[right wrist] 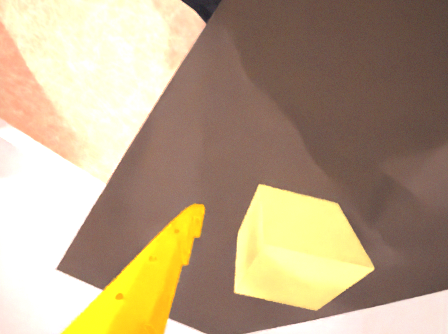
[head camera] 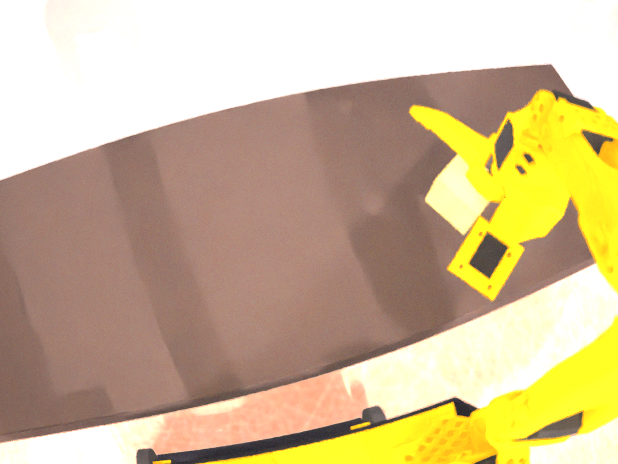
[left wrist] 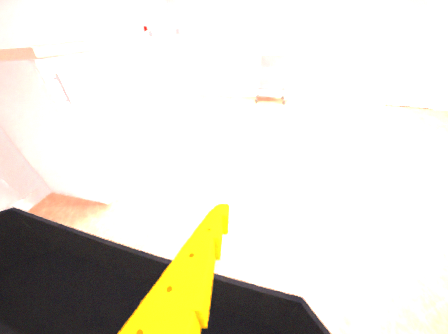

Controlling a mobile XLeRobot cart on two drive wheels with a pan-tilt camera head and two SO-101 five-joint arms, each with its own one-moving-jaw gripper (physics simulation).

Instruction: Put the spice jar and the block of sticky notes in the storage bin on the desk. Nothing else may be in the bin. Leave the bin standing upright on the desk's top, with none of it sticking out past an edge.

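Places are measured from the left arm's base along level axes (x ahead, y left, z up), in millimetres.
Where they show: left end effector, tool point: [left wrist: 228, 215]; right end effector, tool point: [right wrist: 202, 217].
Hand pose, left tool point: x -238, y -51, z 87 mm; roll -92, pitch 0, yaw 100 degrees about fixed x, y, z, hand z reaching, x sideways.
After its pixels a point has its place.
The pale yellow block of sticky notes [head camera: 452, 200] @(x 229, y -361, z 5 mm) [right wrist: 300, 230] @(x 222, y -365, z 2 mm) lies on the dark desk, at the right of the head view and the lower right of the right wrist view. My right gripper [head camera: 445, 150] is open over it, its moving jaw swung wide; the arm hides part of the block. In the right wrist view the notched fixed jaw [right wrist: 199, 212] @(x 177, y -380, z 16 mm) shows left of the block, with a gap between them. My left gripper [left wrist: 222, 212] is open, with one notched jaw in view in front of a black tray. The spice jar and storage bin do not show in these views.
The desk [head camera: 250, 200] @(x 277, y -199, z -25 mm) [right wrist: 165, 165] @(x 161, y -408, z -25 mm) runs across the head view, its right end near my right arm. The cart's black-edged tray [head camera: 280, 437] [left wrist: 90, 270] lies below the desk's near edge. Pale reddish floor [head camera: 270, 410] @(x 174, y -201, z -774 mm) shows between cart and desk.
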